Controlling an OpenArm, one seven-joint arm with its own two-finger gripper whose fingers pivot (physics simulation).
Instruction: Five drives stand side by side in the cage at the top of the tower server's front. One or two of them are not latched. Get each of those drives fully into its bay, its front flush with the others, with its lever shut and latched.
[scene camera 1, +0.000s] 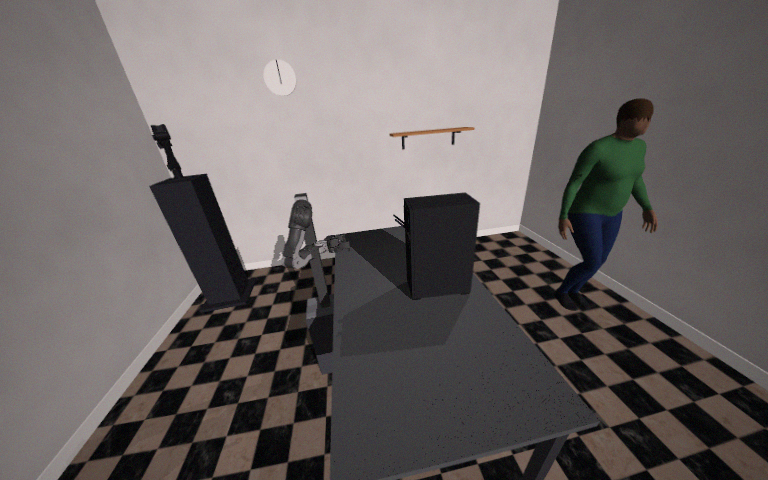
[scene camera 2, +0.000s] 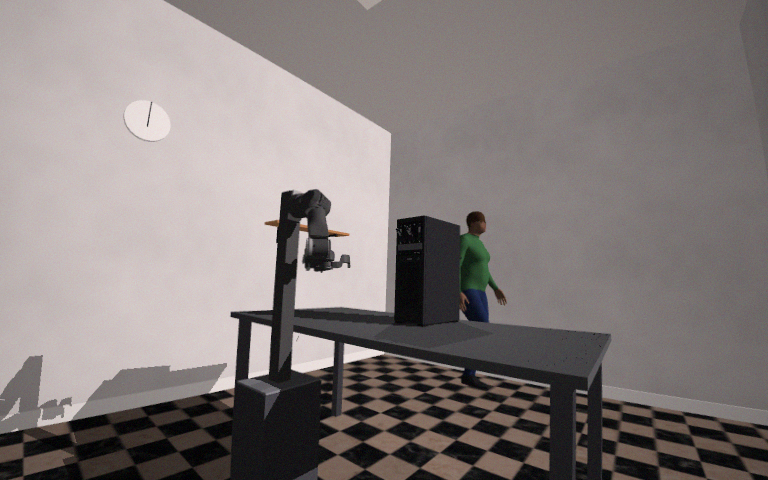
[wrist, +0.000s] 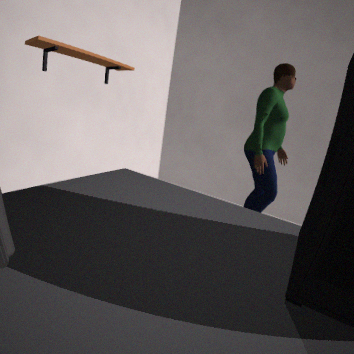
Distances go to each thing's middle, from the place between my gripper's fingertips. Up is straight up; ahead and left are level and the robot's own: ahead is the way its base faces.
Scene:
I see my gripper 450 mm short of the black tower server (scene camera 1: 440, 254), 220 mm to the left of it and 10 mm above it.

